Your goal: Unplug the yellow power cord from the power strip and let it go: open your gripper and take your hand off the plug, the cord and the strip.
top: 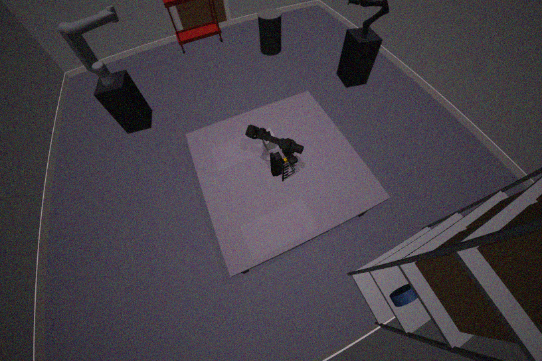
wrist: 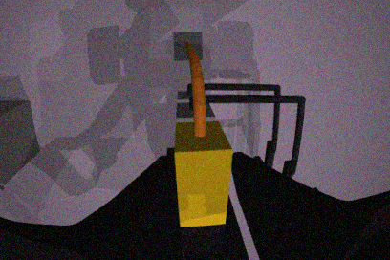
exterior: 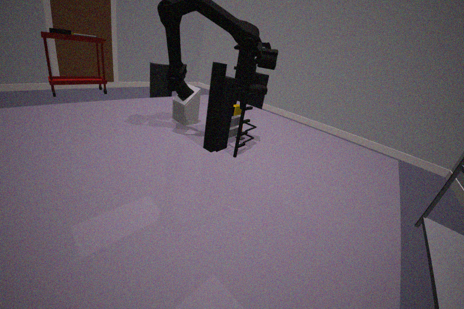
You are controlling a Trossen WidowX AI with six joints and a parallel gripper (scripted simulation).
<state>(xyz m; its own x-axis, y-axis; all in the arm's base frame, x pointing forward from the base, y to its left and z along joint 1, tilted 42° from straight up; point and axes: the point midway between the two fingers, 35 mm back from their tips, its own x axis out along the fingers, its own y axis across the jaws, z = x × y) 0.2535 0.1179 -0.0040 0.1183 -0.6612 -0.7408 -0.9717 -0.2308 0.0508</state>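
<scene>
Now: the yellow plug 1 cm ahead of my gripper tip and 3 cm to the right of it.
</scene>
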